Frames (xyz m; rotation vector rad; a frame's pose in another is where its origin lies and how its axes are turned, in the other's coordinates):
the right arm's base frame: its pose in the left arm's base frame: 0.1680 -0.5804 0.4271 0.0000 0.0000 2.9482
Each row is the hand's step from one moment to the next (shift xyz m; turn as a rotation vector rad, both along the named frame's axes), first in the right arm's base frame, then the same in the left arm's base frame.
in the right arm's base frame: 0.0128 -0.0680 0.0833 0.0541 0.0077 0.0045
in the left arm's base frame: 0.0005 0.0692 0.0833 -0.0546 0.0028 0.0045
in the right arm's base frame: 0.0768 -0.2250 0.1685 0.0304 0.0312 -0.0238
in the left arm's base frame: -0.0321 0.2356 0.1685 -0.0358 -0.0248 -0.0238
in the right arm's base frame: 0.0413 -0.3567 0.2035 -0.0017 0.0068 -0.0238
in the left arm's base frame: 0.0280 0.3580 0.2035 0.0004 -0.0070 -0.0238
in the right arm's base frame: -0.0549 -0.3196 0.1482 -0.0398 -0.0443 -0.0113
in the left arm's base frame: 0.1153 0.3031 0.1482 0.0476 0.0358 -0.0113
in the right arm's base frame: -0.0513 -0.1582 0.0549 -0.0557 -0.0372 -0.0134
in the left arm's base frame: 0.0807 0.1454 0.0549 0.0618 0.0258 -0.0134
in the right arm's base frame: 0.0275 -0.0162 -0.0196 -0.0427 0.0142 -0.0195
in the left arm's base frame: -0.0239 0.0212 -0.0196 0.0392 -0.0221 -0.0195
